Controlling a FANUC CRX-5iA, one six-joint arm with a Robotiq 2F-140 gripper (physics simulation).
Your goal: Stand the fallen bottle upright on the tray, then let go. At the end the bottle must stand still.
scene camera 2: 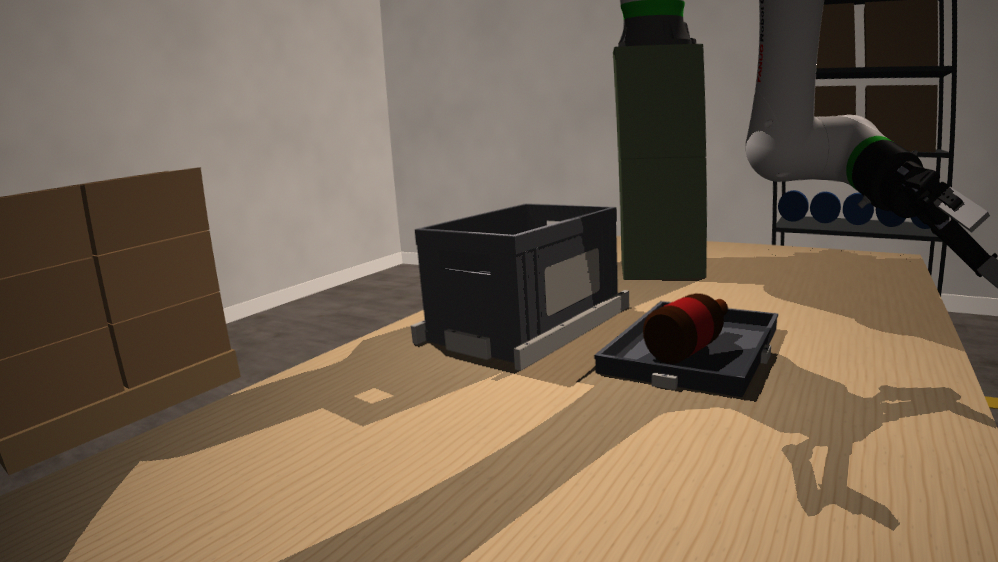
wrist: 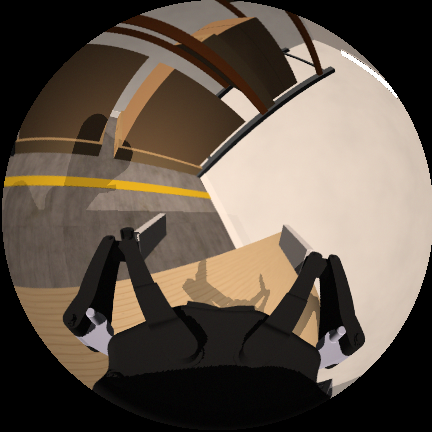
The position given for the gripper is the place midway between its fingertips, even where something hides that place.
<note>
In view: the gripper (wrist: 223,229), a tall dark bin (scene camera 2: 506,275) and a black tray (scene camera 2: 726,366).
The wrist view misses the black tray, which is hidden by the gripper.
</note>
